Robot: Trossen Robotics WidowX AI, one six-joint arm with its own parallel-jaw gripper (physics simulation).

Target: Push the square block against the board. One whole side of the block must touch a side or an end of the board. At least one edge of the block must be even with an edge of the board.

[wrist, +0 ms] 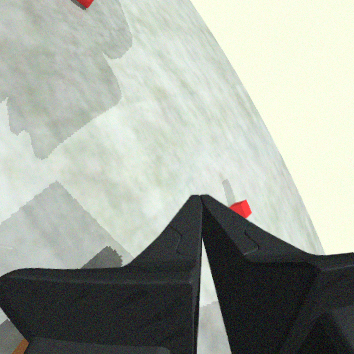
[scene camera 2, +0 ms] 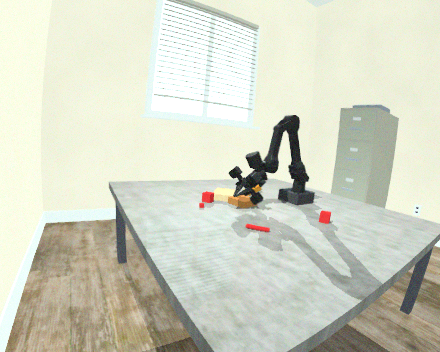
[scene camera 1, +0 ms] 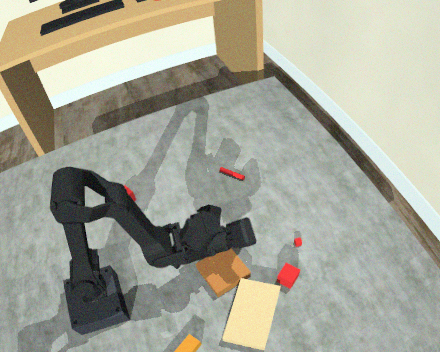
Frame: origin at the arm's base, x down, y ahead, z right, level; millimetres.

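Seen in the pictures: gripper, fingertip midpoint: (wrist: 198, 202) (scene camera 2: 234, 196); arm's base, link origin: (scene camera 2: 298, 191) (scene camera 1: 93, 288).
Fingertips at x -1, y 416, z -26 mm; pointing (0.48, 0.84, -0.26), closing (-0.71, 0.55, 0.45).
Note:
Offsets run from my fingertips to a thing's top centre. "pt": to the spot under its first point.
The square block {dx +27, dy -91, dz +63 mm} (scene camera 1: 209, 271) (scene camera 2: 242, 202) is orange-brown and lies flat on the table. A bit of it shows at the bottom left of the wrist view (wrist: 21, 347). The board {dx +27, dy -66, dz +198 mm} (scene camera 1: 252, 314) (scene camera 2: 223, 194) is a cream rectangle. The block is turned at an angle to the board, with one corner close by the board's upper-left corner in scene camera 1; whether they touch is unclear. My gripper (scene camera 2: 236, 194) (wrist: 198, 202) is shut and empty, its fingertips low beside the block. In scene camera 1 the arm hides the fingertips.
A red cube {dx +17, dy +50, dz +142 mm} (scene camera 1: 288, 275) (scene camera 2: 207, 197) stands close to the board's upper-right corner. A tiny red cube {dx +41, dy +118, dz +60 mm} (scene camera 1: 298, 242) (scene camera 2: 201, 205) (wrist: 242, 209) lies beyond it. A red stick {dx +43, dy +42, dz -230 mm} (scene camera 1: 232, 174) (scene camera 2: 257, 228), another red cube {dx +17, dy -284, dz -260 mm} (scene camera 1: 130, 193) (scene camera 2: 325, 217) and an orange bar {pt dx +26, dy -229, dz +223 mm} (scene camera 1: 188, 344) lie farther away.

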